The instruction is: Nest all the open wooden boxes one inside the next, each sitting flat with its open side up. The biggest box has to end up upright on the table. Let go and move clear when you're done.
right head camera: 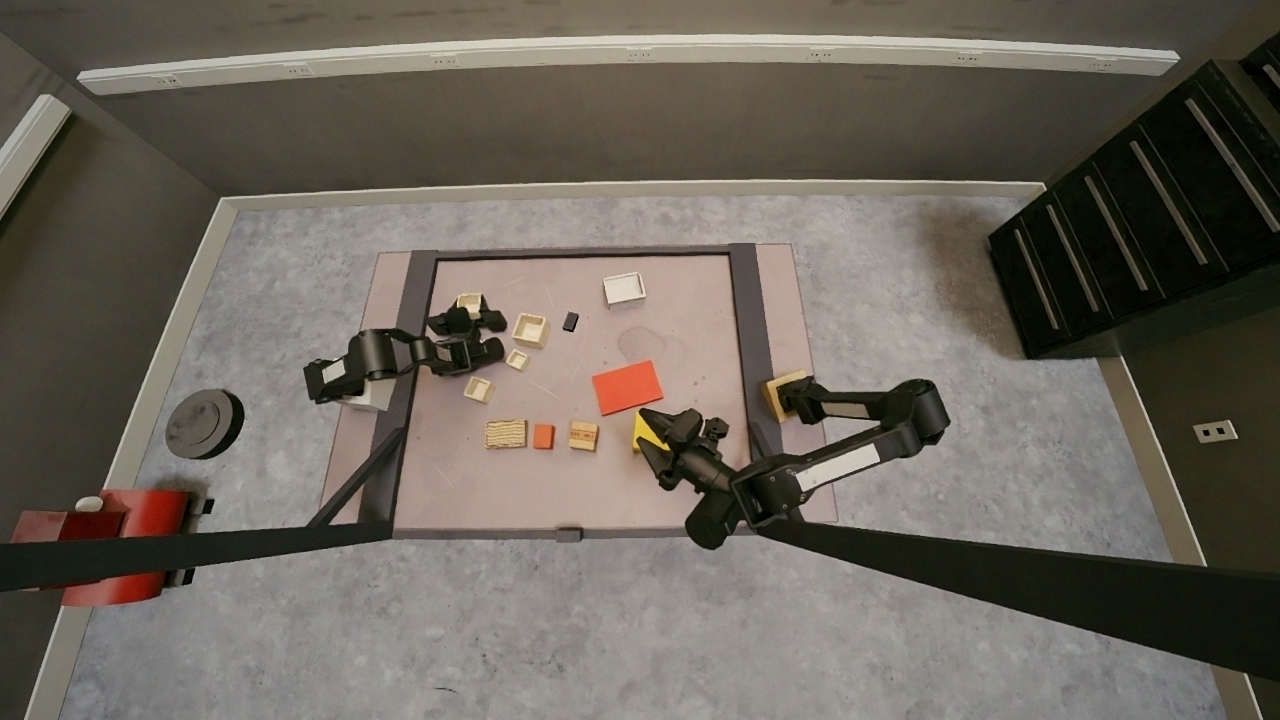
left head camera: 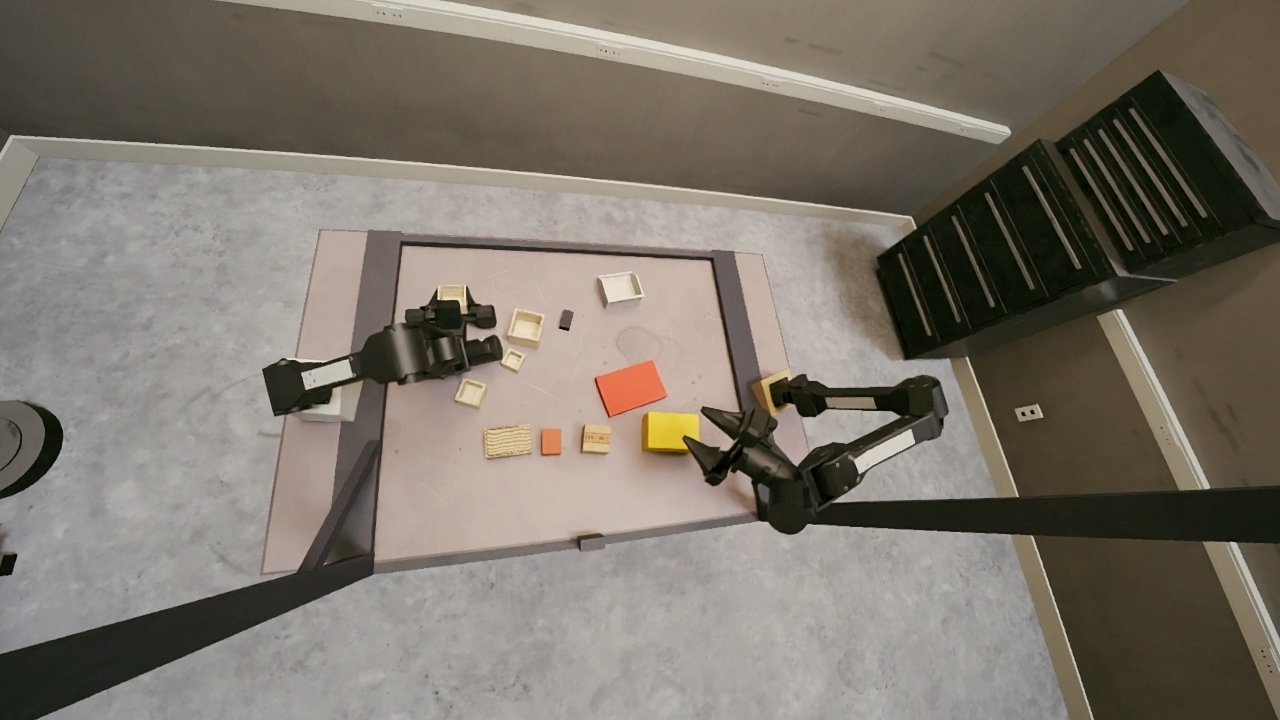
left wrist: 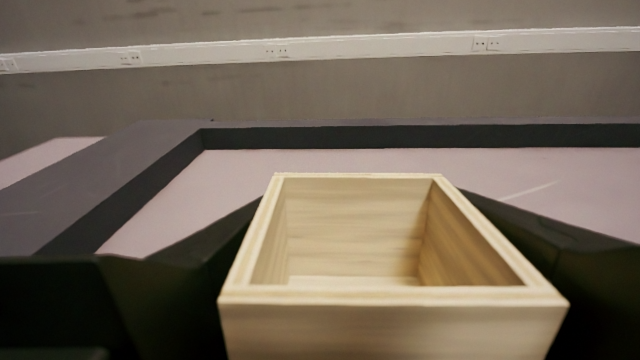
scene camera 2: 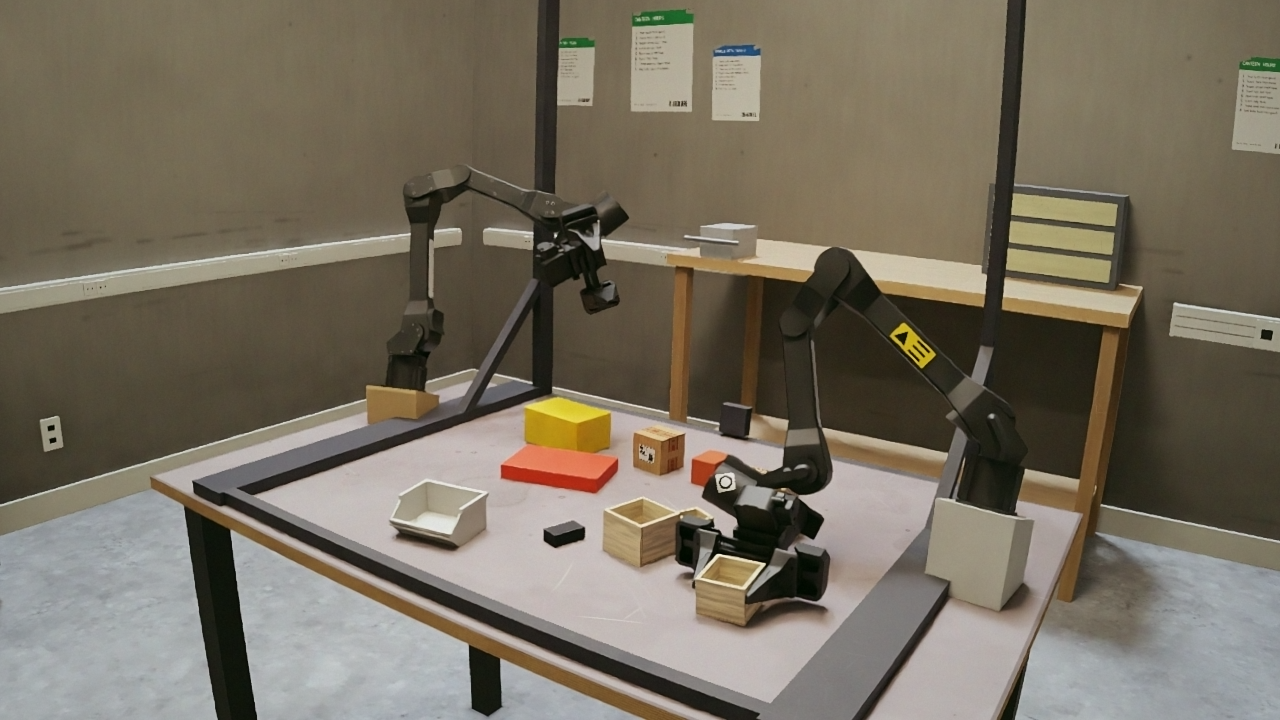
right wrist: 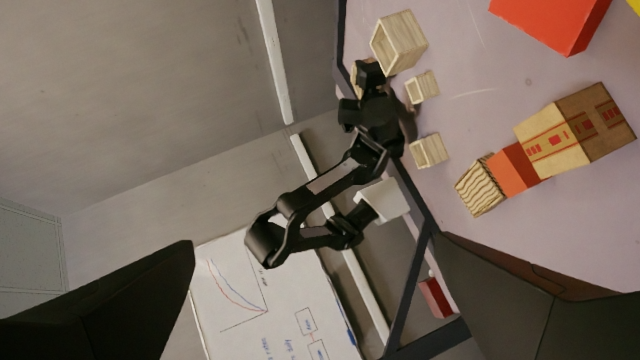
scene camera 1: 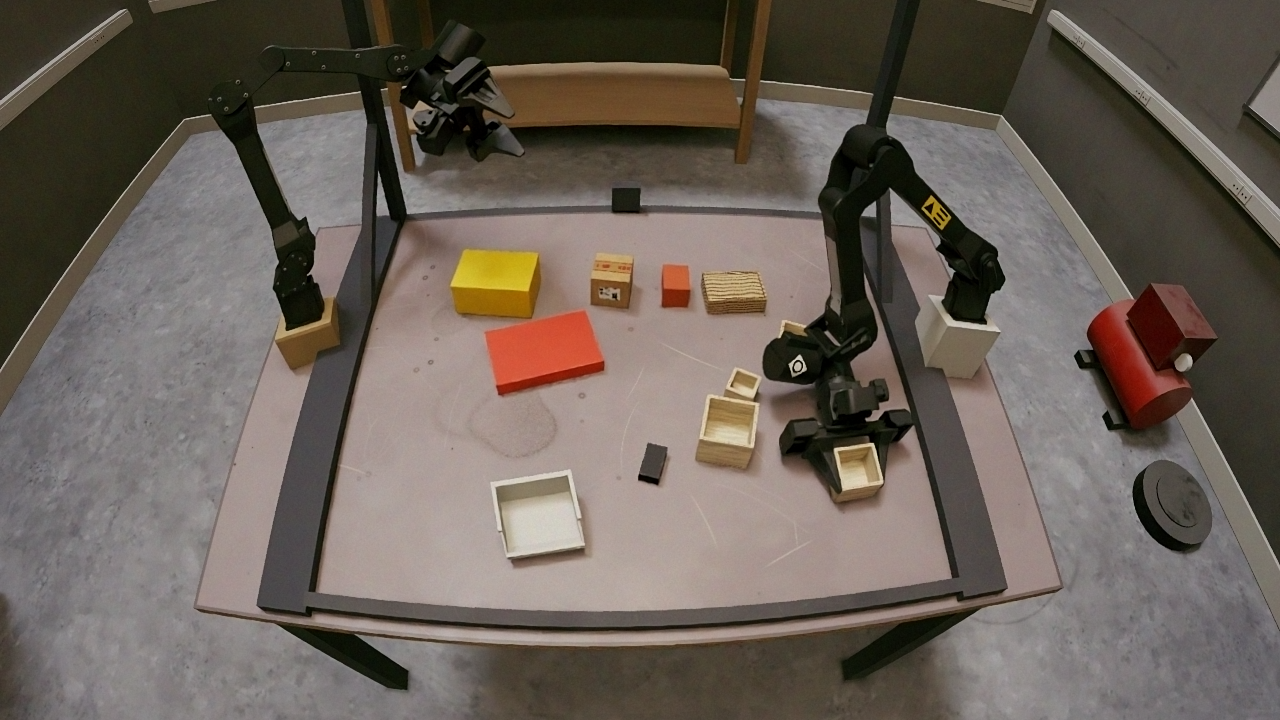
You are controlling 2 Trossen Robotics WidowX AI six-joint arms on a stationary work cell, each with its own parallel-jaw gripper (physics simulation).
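Seen in the pictures: left gripper, between the fingertips: (right head camera: 471,296) (left head camera: 452,287) (left wrist: 355,201) (scene camera 2: 719,593) (right wrist: 356,70) (scene camera 1: 861,490); right gripper, between the fingertips: (right head camera: 638,424) (left head camera: 691,423) (scene camera 2: 603,276) (right wrist: 316,248) (scene camera 1: 518,136); left arm's base, origin of its link: (right head camera: 351,381) (left head camera: 312,386) (scene camera 2: 986,509) (right wrist: 368,209) (scene camera 1: 963,312); right arm's base, origin of its link: (right head camera: 792,395) (left head camera: 780,392) (scene camera 1: 304,316).
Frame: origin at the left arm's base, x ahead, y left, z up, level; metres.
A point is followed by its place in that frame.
The biggest wooden box (left head camera: 525,327) @(x 0.371, y 0.209, z -0.099 m) (right head camera: 530,330) @(x 0.364, y 0.207, z -0.099 m) (scene camera 1: 726,431) @(x 0.374, y 0.178, z -0.099 m) (scene camera 2: 640,532) @(x 0.347, y 0.232, z -0.055 m) (right wrist: 402,42) @(x 0.409, y 0.174, z -0.064 m) stands upright on the table, open side up. My left gripper (left head camera: 452,304) @(x 0.197, y 0.278, z -0.066 m) (scene camera 1: 857,470) @(x 0.197, y 0.278, z -0.066 m) (left wrist: 355,201) @(x 0.197, y 0.278, z -0.066 m) is shut on the second-biggest box (right head camera: 469,300) @(x 0.188, y 0.271, z -0.078 m) (scene camera 2: 723,601) @(x 0.192, y 0.276, z -0.076 m) (left wrist: 395,325) @(x 0.209, y 0.220, z -0.053 m), which is open side up, at or very near the table, beside the biggest box. The smallest box (left head camera: 512,360) @(x 0.350, y 0.120, z -0.099 m) (scene camera 1: 742,384) @(x 0.351, y 0.099, z -0.096 m) (right wrist: 423,87) @(x 0.372, y 0.107, z -0.078 m) stands open side up next to the biggest. Another small box (left head camera: 469,393) @(x 0.265, y 0.033, z -0.099 m) (right head camera: 478,389) @(x 0.262, y 0.033, z -0.099 m) (right wrist: 430,150) @(x 0.298, y 0.023, z -0.074 m) stands apart, partly hidden in scene camera 1. My right gripper (left head camera: 694,425) @(x 0.683, y -0.068, z 0.187 m) (scene camera 1: 516,134) @(x 0.683, y -0.068, z 0.187 m) is open and empty, raised high.
A small black block (scene camera 1: 653,463) @(x 0.469, y 0.243, z -0.085 m) and a white open bin (scene camera 1: 538,514) @(x 0.606, y 0.327, z -0.096 m) lie near the boxes. A red slab (scene camera 1: 544,351) @(x 0.634, y 0.082, z -0.080 m), yellow block (scene camera 1: 494,282) @(x 0.724, y -0.010, z -0.041 m), cardboard box (scene camera 1: 611,281) @(x 0.551, y -0.033, z -0.047 m), orange block (scene camera 1: 675,285) @(x 0.455, y -0.052, z -0.063 m) and wavy-patterned block (scene camera 1: 733,291) @(x 0.365, y -0.059, z -0.072 m) lie farther back. A dark raised frame (scene camera 1: 626,617) @(x 0.486, y 0.457, z -0.083 m) edges the work area.
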